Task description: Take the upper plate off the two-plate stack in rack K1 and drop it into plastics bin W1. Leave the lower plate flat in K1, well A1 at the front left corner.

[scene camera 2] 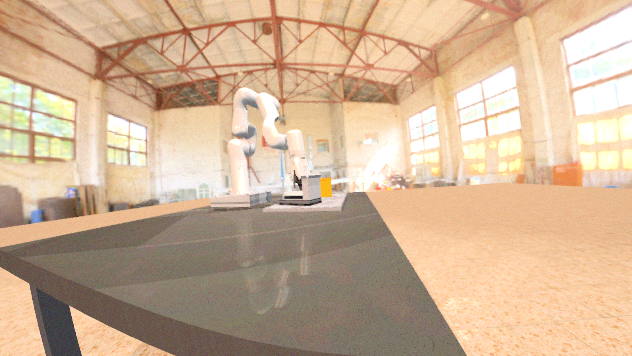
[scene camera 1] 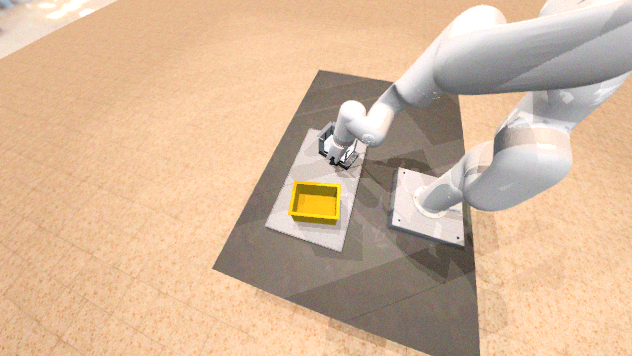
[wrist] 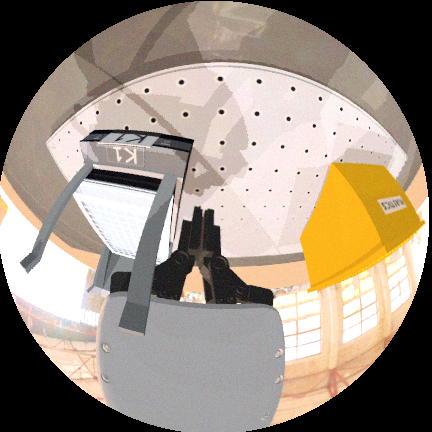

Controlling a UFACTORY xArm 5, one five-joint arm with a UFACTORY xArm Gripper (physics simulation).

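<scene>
Rack K1 (scene camera 1: 323, 141) (scene camera 2: 312, 189) (wrist: 107, 156) is a grey and black holder with upright posts at the far end of the pale board. A white gridded plate (wrist: 116, 216) lies in it in the wrist view. I cannot tell both plates of the stack apart, and well A1 is not readable. My gripper (scene camera 1: 333, 161) (scene camera 2: 299, 183) (wrist: 200, 218) is shut with its black fingertips together and empty. It is low, close beside the rack's side facing the bin; contact is not clear. The yellow plastics bin W1 (scene camera 1: 314, 218) (scene camera 2: 326, 187) (wrist: 345, 220) stands apart from the rack.
The pale perforated board (scene camera 1: 303, 232) (scene camera 2: 330, 204) (wrist: 280, 110) lies under the rack and the bin on the dark table (scene camera 1: 280, 270) (scene camera 2: 240, 280). A rack post (wrist: 145, 260) rises close beside the fingers in the wrist view. The arm's base plate (scene camera 1: 407, 220) (scene camera 2: 231, 201) is on the table.
</scene>
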